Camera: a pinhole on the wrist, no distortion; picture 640 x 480 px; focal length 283.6 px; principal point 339.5 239.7 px. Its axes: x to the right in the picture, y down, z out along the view. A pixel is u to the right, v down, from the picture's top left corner.
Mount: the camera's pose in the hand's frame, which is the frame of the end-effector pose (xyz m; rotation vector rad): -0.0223 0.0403 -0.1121 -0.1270 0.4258 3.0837
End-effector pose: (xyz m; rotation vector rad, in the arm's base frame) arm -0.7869 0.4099 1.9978 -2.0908 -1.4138 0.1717
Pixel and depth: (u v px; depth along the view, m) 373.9 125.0 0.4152
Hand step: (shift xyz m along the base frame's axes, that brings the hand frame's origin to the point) 0.1108 -0.0694 -0.3848
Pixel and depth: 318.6 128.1 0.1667
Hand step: 0.0971 -0.0426 -0.1105
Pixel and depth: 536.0 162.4 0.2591
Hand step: 0.0093 -0.1960 -0.2293
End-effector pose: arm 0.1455 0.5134 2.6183 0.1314 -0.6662 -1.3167
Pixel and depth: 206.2 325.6 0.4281
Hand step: -0.1441 -0.0249 0.3493
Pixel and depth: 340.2 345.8 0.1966
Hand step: -0.0345 0.0703 0.0729
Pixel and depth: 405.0 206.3 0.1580
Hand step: 0.0632 0.1011 0.0450
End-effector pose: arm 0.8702 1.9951 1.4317 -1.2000 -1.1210 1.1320
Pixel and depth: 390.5 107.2 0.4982
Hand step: -0.3241 -0.0977 -0.3918
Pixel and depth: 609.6 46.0 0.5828
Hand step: -0.3753 -0.5531 -0.5946
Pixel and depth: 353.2 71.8 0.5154
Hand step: -0.3229 -0.0295 -0.4630
